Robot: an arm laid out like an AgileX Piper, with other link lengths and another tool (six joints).
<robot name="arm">
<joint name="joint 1" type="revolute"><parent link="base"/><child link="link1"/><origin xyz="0 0 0.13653" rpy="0 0 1.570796"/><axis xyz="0 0 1"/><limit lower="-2.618" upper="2.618"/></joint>
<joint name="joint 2" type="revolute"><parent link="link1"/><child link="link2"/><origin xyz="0 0 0" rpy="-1.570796 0 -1.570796"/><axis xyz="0 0 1"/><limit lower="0" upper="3.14"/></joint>
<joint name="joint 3" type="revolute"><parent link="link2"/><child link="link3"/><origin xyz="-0.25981 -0.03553 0" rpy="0 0 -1.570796"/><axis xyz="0 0 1"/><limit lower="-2.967" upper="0"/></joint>
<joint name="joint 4" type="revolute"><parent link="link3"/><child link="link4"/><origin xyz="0.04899 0.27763 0" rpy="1.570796 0 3.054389"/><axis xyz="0 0 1"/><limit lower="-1.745" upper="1.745"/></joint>
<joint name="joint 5" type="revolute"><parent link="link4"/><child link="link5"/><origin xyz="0 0 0" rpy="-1.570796 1.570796 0"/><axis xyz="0 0 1"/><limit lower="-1.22" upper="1.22"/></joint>
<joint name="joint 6" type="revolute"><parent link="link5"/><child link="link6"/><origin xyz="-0.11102 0 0" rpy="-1.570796 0 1.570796"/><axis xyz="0 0 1"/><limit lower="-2.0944" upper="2.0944"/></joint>
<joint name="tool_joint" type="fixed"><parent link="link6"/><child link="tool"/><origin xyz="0.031 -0.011 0.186" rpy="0 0.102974 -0.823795"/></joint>
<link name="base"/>
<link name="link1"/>
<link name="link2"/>
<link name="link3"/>
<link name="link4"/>
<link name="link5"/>
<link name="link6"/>
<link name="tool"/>
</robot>
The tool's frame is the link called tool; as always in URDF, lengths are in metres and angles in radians.
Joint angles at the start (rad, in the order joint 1, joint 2, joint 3, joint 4, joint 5, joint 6):
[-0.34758, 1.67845, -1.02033, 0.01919, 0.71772, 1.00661]
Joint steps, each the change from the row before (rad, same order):
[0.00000, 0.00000, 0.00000, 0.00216, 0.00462, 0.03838]
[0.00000, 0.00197, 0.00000, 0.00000, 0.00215, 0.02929]
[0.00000, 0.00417, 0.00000, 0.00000, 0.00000, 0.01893]
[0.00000, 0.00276, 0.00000, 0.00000, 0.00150, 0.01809]
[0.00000, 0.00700, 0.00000, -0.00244, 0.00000, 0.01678]
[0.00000, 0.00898, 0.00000, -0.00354, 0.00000, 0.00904]
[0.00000, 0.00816, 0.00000, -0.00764, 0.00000, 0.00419]
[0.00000, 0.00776, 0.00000, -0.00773, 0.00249, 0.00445]
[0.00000, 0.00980, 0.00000, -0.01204, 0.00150, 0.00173]
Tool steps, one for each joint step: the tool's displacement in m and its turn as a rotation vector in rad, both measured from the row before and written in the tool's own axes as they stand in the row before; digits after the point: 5 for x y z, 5 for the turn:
[-0.00206, 0.00099, -0.00007, -0.00365, -0.00481, 0.03984]
[-0.00166, 0.00112, 0.00059, -0.00400, -0.00400, 0.02906]
[-0.00150, 0.00086, 0.00134, -0.00308, -0.00401, 0.01877]
[-0.00150, 0.00086, 0.00087, -0.00307, -0.00408, 0.01791]
[-0.00209, 0.00148, 0.00225, -0.00522, -0.00619, 0.01459]
[-0.00244, 0.00163, 0.00291, -0.00572, -0.00780, 0.00594]
[-0.00182, 0.00210, 0.00261, -0.00723, -0.00616, -0.00222]
[-0.00241, 0.00231, 0.00246, -0.00794, -0.00811, -0.00213]
[-0.00233, 0.00300, 0.00310, -0.01034, -0.00819, -0.00839]

